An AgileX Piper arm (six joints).
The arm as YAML. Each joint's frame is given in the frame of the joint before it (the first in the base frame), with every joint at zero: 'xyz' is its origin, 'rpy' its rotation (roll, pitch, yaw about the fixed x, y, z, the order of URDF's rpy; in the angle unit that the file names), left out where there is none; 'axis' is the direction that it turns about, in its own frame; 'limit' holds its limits. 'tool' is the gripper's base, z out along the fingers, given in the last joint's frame.
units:
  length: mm
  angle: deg
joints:
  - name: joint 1
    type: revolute
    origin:
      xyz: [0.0, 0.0, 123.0]
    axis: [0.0, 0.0, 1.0]
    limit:
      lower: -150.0
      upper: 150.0
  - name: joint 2
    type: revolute
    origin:
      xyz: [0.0, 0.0, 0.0]
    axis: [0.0, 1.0, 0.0]
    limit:
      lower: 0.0
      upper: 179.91
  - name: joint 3
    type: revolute
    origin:
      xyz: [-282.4, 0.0, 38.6]
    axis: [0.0, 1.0, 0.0]
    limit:
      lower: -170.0
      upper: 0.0
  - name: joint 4
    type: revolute
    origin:
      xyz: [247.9, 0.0, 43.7]
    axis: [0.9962, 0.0, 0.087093]
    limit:
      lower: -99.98
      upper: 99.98
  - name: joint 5
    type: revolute
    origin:
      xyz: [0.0, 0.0, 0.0]
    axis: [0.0, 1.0, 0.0]
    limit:
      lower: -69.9
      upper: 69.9
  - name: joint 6
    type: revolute
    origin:
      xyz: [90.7, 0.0, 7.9]
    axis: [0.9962, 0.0, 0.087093]
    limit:
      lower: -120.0
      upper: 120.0
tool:
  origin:
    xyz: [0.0, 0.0, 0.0]
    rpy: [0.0, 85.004, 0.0]
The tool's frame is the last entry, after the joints.
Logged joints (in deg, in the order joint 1, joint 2, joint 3, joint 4, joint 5, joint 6), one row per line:
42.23, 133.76, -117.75, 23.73, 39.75, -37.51
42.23, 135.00, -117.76, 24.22, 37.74, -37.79
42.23, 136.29, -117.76, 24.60, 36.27, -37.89
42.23, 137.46, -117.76, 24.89, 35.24, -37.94
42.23, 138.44, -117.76, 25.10, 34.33, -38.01
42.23, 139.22, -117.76, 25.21, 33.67, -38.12
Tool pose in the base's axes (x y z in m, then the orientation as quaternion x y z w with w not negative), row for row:
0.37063, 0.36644, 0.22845, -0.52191, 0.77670, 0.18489, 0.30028
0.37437, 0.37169, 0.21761, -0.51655, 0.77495, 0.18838, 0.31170
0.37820, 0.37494, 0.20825, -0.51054, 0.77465, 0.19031, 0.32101
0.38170, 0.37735, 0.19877, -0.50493, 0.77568, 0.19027, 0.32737
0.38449, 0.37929, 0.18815, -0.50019, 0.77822, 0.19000, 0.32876
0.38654, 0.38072, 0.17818, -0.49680, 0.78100, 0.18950, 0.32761
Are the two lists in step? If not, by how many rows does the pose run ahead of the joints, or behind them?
The pose runs 2 rows behind the joints: the pose in row i belongs to the joints in row i - 2.
